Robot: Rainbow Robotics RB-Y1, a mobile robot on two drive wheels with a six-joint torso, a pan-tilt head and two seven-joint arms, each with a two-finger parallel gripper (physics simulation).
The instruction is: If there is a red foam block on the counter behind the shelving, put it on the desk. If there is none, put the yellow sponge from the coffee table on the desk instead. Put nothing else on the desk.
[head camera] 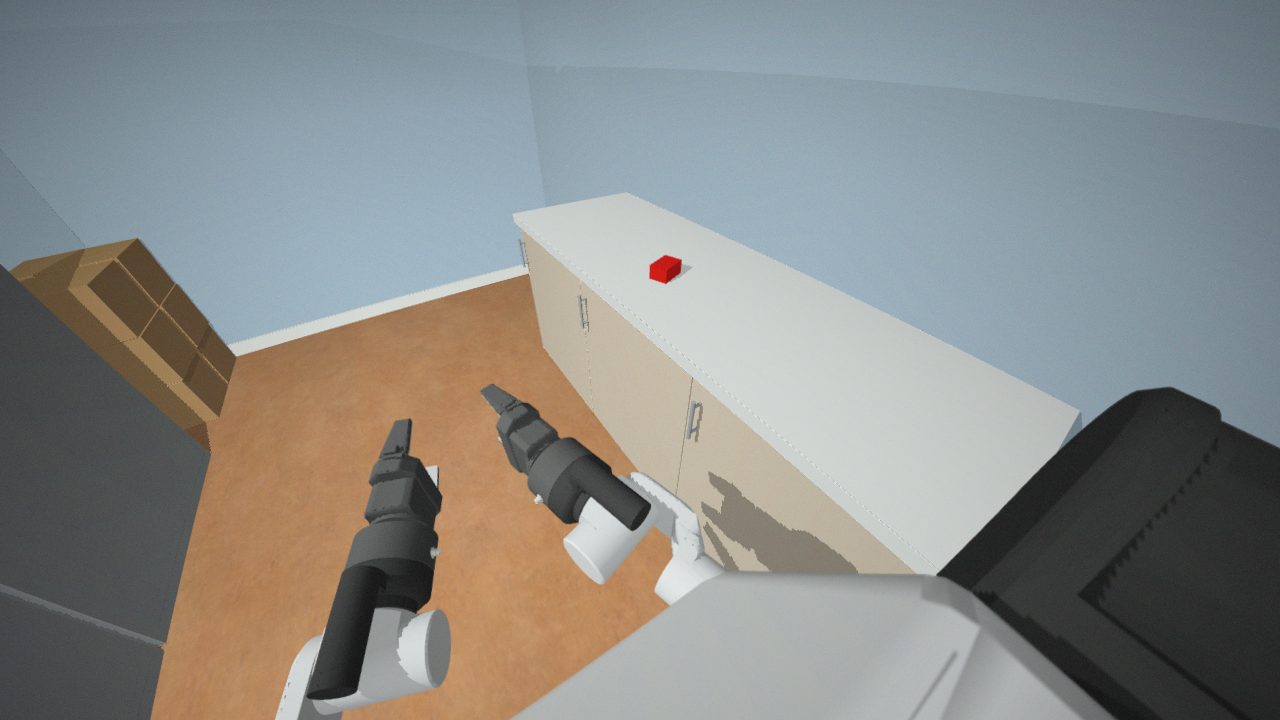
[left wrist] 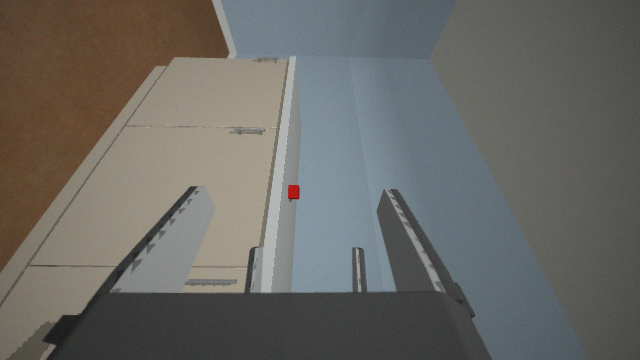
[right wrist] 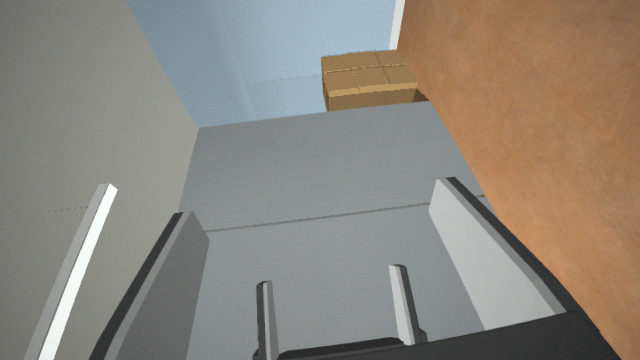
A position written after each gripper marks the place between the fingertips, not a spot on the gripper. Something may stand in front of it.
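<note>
From the head camera you'd get the left gripper (head camera: pixel 418 445) and the right gripper (head camera: pixel 495 413), plus a counter (head camera: pixel 810 432) and a shelving unit (head camera: pixel 107 486). The left wrist view has the counter (left wrist: pixel 232 125) as well, along with the left gripper (left wrist: pixel 296 199) and the right gripper (left wrist: pixel 307 247). As for the right wrist view, it shows the left gripper (right wrist: pixel 331 273) and the right gripper (right wrist: pixel 317 211).
</note>
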